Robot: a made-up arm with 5 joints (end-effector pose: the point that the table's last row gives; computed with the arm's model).
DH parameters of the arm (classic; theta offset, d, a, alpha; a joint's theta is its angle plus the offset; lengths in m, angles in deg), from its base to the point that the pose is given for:
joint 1: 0 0.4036 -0.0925 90
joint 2: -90 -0.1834 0.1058 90
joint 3: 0 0.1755 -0.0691 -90
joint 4: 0 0.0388 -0.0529 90
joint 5: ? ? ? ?
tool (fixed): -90 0.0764 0 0
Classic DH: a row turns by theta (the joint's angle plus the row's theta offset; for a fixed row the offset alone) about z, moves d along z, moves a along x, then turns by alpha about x.
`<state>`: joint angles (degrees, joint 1 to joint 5).
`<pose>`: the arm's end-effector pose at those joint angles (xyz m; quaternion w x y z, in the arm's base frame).
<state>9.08 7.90 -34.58 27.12 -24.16</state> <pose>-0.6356 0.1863 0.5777 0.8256 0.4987 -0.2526 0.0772</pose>
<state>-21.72 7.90 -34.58 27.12 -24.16</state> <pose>-0.4505 0.4854 0.5777 0.8164 0.4137 -0.3760 -0.1448</pose>
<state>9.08 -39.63 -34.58 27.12 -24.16</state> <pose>-0.3466 0.2325 0.8942 0.8878 0.4346 0.1022 -0.1117</pose>
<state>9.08 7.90 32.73 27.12 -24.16</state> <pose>-0.6348 0.4486 0.2740 0.9415 -0.0583 -0.2779 0.1815</pose>
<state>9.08 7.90 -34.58 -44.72 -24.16</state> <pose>-0.2878 0.1405 0.7709 0.8223 0.4232 0.3571 0.1312</pose>
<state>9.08 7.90 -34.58 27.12 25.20</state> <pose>-0.4985 0.4233 0.3988 0.9584 0.1084 -0.2618 -0.0353</pose>
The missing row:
joint 5: -90 0.1954 0.3841 90
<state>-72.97 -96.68 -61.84 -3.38 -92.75</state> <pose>-0.3271 -0.0646 0.7441 0.3359 -0.6253 0.2347 0.6642</pose>
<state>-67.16 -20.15 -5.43 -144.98 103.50</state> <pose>0.0132 0.1904 0.8001 0.5256 0.2477 0.5320 0.6159</pose>
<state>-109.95 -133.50 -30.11 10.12 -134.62</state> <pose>-0.3255 -0.0681 0.7228 0.6618 -0.3426 0.3141 0.5882</pose>
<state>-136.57 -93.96 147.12 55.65 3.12</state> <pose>0.1563 0.3222 0.7964 0.9583 -0.0328 0.2652 0.1013</pose>
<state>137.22 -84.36 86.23 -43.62 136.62</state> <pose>-0.1329 -0.1181 0.9177 0.8235 0.2148 0.4896 0.1898</pose>
